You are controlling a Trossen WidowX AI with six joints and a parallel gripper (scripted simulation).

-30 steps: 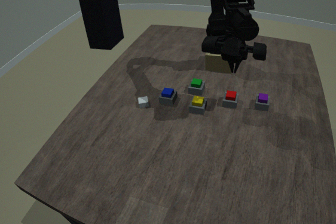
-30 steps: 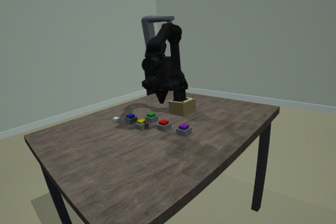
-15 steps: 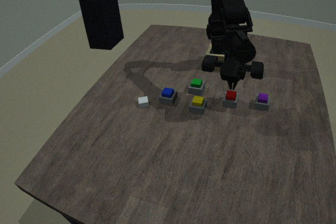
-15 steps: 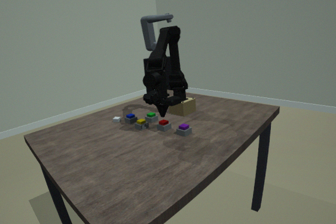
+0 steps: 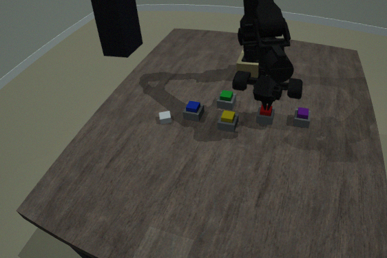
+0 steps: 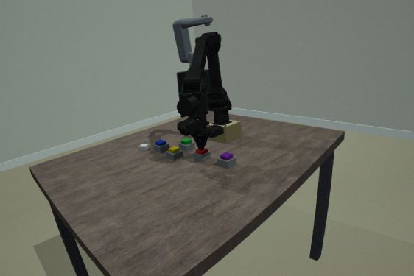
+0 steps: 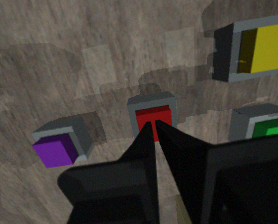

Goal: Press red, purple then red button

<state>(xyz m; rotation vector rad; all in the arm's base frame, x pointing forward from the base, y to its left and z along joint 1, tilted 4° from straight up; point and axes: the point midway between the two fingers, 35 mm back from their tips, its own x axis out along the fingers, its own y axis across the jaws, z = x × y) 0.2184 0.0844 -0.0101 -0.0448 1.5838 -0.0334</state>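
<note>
Right now the red button is 10 mm below my gripper tip. The rest, counted from my gripper tip: green button (40 mm behind, 130 mm to the right); purple button (20 mm behind, 110 mm to the left); yellow button (50 mm ahead, 100 mm to the right).
</note>
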